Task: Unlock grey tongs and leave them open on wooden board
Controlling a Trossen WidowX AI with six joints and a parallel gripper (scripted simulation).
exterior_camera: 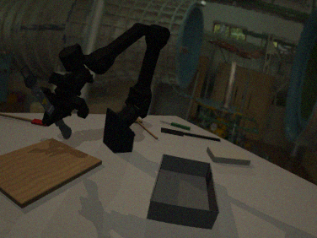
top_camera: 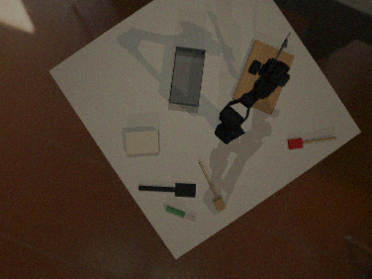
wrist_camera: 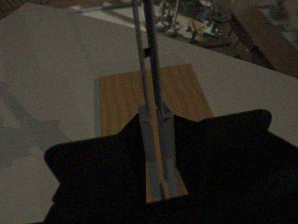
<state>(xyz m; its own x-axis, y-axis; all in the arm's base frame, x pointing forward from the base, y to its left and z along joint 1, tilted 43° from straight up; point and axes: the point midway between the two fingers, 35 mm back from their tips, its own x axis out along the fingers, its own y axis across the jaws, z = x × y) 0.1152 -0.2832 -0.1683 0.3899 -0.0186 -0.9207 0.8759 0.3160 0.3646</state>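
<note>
Now: gripper tip 3 cm past the wooden board, 1 cm to the left of it and 14 cm above it. Round my gripper tip: black spatula 20 cm behind, 80 cm to the left, 14 cm below; then cream block 11 cm ahead, 75 cm to the left, 13 cm below; then grey roasting tin 24 cm ahead, 33 cm to the left, 12 cm below.
</note>
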